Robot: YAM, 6 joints.
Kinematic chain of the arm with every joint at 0, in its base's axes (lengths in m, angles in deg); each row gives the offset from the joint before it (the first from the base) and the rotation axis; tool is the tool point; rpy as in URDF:
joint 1: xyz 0 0 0.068 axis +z
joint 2: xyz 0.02 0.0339 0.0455 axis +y
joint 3: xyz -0.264 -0.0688 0 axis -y
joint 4: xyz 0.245 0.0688 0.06 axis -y
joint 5: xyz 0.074 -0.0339 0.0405 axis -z
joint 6: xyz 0.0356 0 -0.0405 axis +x
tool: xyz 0 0 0 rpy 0 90 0
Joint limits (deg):
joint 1: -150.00..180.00
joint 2: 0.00..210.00
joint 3: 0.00..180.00
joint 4: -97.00..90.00
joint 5: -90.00..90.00
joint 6: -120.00..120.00
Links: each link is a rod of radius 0.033 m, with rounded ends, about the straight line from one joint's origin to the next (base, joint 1, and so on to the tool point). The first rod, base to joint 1, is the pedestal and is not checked.
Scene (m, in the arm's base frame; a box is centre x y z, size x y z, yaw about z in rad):
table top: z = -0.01
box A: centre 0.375 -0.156 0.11 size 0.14 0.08 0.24 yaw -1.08
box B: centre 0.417 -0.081 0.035 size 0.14 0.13 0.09 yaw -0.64
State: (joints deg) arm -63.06 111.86 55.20 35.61 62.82 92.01
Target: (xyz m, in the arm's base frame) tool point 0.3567 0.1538 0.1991
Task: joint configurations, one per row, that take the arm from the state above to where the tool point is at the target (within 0.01 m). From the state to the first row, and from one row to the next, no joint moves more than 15 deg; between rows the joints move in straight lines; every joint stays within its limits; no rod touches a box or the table.
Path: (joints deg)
1: -56.47 100.00 62.43 30.75 59.22 93.50
2: -49.88 88.14 69.66 25.90 55.62 94.98
3: -43.29 76.28 76.89 21.04 52.02 96.47
4: -36.70 64.42 84.12 16.19 48.42 97.96
5: -23.80 72.73 78.59 20.24 50.54 96.77
6: -10.89 81.04 73.05 24.29 52.66 95.58
7: 2.02 89.34 67.52 28.34 54.78 94.39
8: 14.92 97.65 61.99 32.39 56.90 93.20
9: 27.83 105.96 56.45 36.44 59.02 92.01

